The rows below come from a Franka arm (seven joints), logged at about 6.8 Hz.
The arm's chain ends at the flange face. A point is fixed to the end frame.
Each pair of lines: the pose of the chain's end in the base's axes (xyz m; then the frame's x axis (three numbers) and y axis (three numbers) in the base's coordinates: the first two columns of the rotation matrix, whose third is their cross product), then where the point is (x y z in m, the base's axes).
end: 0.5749, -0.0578, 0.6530, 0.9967, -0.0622, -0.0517, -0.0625, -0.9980, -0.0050
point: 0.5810 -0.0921 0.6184
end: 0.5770, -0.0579, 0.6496, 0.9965, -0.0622, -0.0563, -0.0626, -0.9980, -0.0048
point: 0.5829 -0.0922 0.6149
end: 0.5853, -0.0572, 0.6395, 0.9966, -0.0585, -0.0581, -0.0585, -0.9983, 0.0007
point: 0.5913 -0.0916 0.6050
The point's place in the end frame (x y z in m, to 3 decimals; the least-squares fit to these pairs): 0.010 0.034 0.034
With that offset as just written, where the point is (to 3 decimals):
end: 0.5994, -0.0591, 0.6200, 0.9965, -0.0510, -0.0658, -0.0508, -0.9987, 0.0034
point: 0.605 -0.094 0.586
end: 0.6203, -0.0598, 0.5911, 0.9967, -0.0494, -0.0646, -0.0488, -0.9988, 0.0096
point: 0.626 -0.094 0.557
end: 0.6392, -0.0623, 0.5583, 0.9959, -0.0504, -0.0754, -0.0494, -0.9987, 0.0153
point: 0.645 -0.097 0.524
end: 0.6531, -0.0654, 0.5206, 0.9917, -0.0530, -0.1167, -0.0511, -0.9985, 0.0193
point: 0.657 -0.100 0.486
